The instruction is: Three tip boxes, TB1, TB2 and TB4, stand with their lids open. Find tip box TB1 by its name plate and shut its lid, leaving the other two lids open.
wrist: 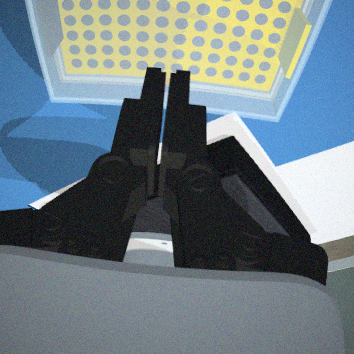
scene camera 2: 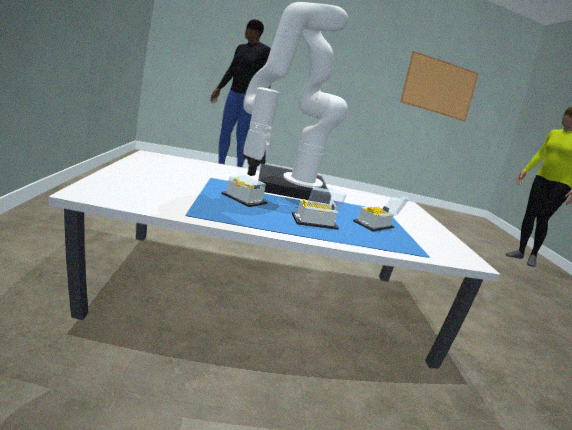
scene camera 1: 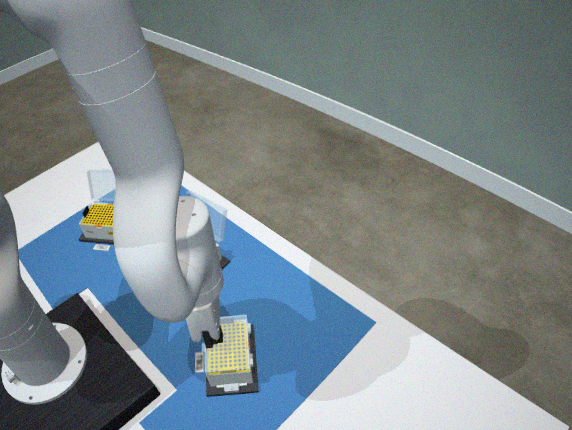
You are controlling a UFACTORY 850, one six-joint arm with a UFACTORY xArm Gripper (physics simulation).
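A tip box [scene camera 1: 228, 350] [scene camera 2: 246, 193] [wrist: 125, 36] with yellow racks has its clear lid lying over the top; whether it is fully seated I cannot tell. Its name plate [scene camera 1: 199, 362] is too small to read. My gripper [scene camera 1: 213, 340] [scene camera 2: 252, 172] [wrist: 165, 95] is shut and empty, its tips at the lid's edge on the name-plate side. Whether they touch it I cannot tell. A second tip box [scene camera 1: 99, 218] [scene camera 2: 376, 218] has its lid [scene camera 1: 99, 185] [scene camera 2: 397, 205] up. A third tip box [scene camera 2: 317, 214], mostly hidden by the arm in scene camera 1, has its lid [scene camera 1: 220, 220] [scene camera 2: 336, 195] up.
The boxes stand on a blue mat [scene camera 1: 270, 285] [scene camera 2: 215, 212] on a white table [scene camera 1: 360, 415] [scene camera 2: 120, 182]. The arm's black base plate [scene camera 1: 120, 375] [scene camera 2: 276, 181] is beside the mat. The arm [scene camera 1: 145, 200] hangs over the middle box. Two people stand behind the table.
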